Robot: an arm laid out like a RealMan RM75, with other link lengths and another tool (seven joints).
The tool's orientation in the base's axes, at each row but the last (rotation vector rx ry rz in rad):
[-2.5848 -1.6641 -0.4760]
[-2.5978 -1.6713 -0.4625]
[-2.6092 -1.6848 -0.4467]
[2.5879 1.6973 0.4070]
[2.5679 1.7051 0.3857]
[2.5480 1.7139 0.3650]
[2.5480 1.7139 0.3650]
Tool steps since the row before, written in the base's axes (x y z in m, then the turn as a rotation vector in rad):
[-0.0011 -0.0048 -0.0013 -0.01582 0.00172 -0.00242]
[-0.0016 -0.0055 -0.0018 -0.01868 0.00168 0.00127]
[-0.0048 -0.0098 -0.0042 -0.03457 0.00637 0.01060]
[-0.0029 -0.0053 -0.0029 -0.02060 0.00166 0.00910]
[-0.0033 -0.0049 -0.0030 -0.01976 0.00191 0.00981]
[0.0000 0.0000 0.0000 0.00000 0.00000 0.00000]
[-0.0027 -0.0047 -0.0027 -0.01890 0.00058 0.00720]
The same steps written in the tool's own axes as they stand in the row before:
[-0.0050 0.0009 0.0001 -0.00516 -0.01520 -0.00113]
[-0.0060 0.0007 0.0004 -0.00535 -0.01721 -0.00534]
[-0.0116 -0.0008 0.0014 -0.00502 -0.03200 -0.01729]
[-0.0065 -0.0009 0.0015 -0.00435 -0.01775 -0.01326]
[-0.0062 -0.0015 0.0016 -0.00368 -0.01698 -0.01373]
[0.0000 0.0000 0.0000 0.00000 0.00000 0.00000]
[-0.0057 -0.0011 0.0016 -0.00503 -0.01613 -0.01113]

